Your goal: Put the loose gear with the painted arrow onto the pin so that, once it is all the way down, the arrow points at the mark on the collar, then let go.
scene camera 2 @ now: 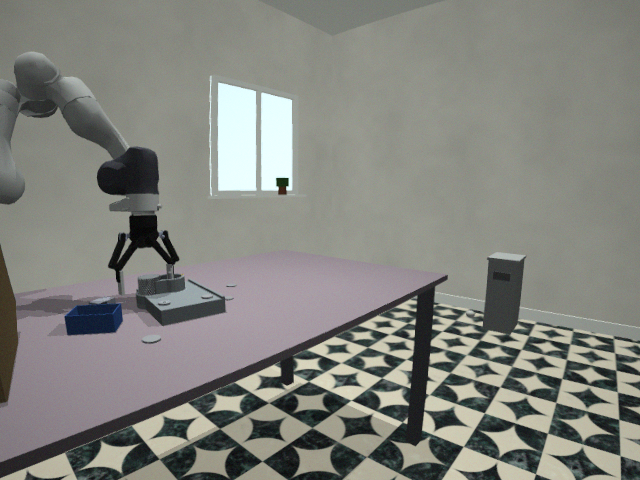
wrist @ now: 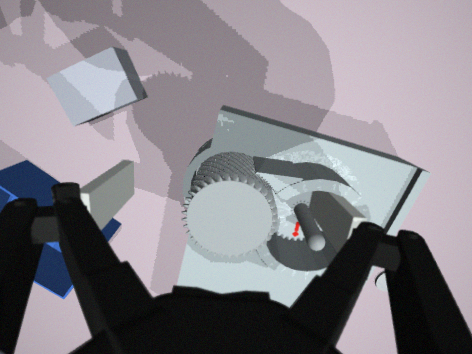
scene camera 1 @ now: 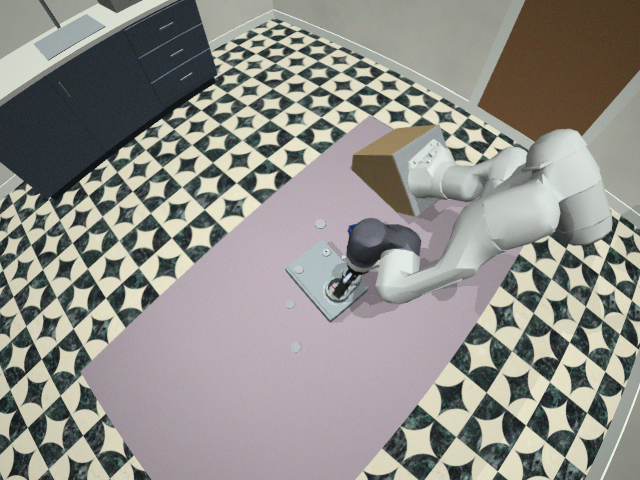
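Note:
The loose gear with the red arrow (wrist: 296, 229) (scene camera 1: 333, 286) lies low inside the round collar (wrist: 295, 259) (scene camera 2: 178, 284), around the upright grey pin (wrist: 309, 226). In the wrist view the arrow points down the picture, toward the collar's dark inner wall. A small yellow mark (scene camera 1: 329, 294) shows at the collar in scene camera 1; I cannot tell whether the arrow lines up with it. A tall toothed gear (wrist: 230, 216) (scene camera 2: 148, 284) stands beside the collar. My gripper (wrist: 224, 186) (scene camera 2: 146, 282) is open and empty, its fingers on either side of the tall gear, one over the collar.
The grey base plate (scene camera 1: 310, 281) (scene camera 2: 191, 308) (wrist: 385, 162) carries these parts. A blue bin (scene camera 2: 94, 320) (wrist: 22, 172) and a pale block (wrist: 95, 85) (scene camera 2: 101, 300) lie beside it. Flat discs (scene camera 1: 320, 223) (scene camera 1: 290, 304) (scene camera 1: 295, 347) lie on the table (scene camera 1: 232, 361).

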